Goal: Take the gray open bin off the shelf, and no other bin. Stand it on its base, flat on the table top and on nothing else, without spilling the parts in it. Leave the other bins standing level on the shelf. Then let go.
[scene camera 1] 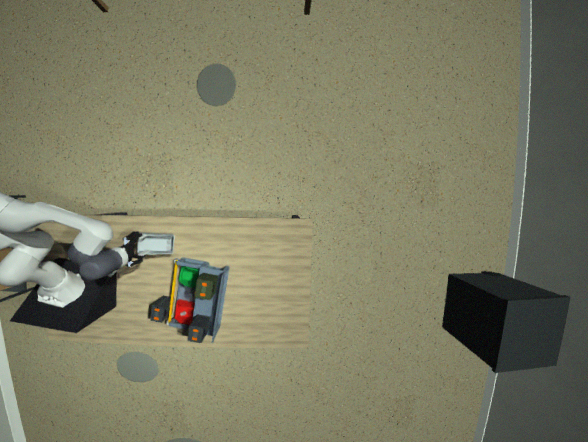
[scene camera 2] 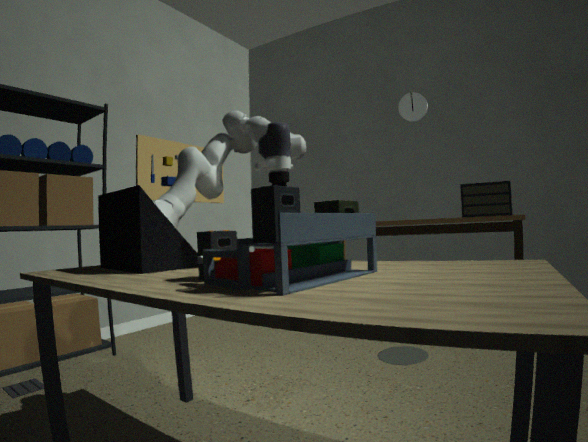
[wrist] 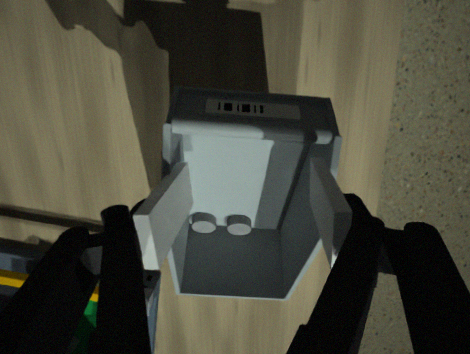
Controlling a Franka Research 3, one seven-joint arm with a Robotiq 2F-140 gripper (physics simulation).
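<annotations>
I see a dark box (scene camera 2: pixel 207 240), and it is 960 mm from the lens. There is a green bin (scene camera 2: pixel 302 256) as well, and for that bin I find a distance of 1000 mm from the lens.
</annotations>
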